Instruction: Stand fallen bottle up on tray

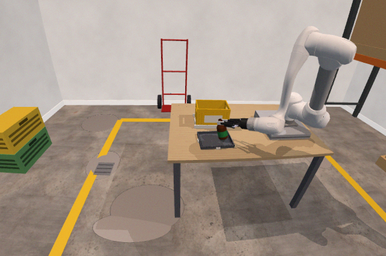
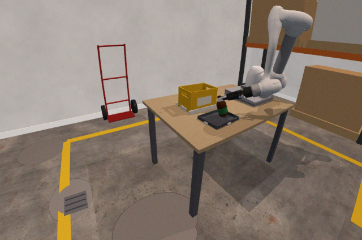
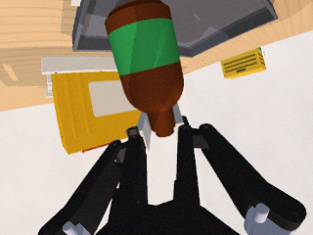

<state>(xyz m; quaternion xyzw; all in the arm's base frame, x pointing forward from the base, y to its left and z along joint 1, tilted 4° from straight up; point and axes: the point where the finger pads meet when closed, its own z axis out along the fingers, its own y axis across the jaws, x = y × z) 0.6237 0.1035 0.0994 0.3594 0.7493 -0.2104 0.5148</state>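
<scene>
Right now the bottle is 60 mm below my hand. From my hand the other things lie so: dark tray (140 mm below, 50 mm ahead, 30 mm to the left); yellow crate (240 mm to the right, 60 mm below, 20 mm ahead).
</scene>
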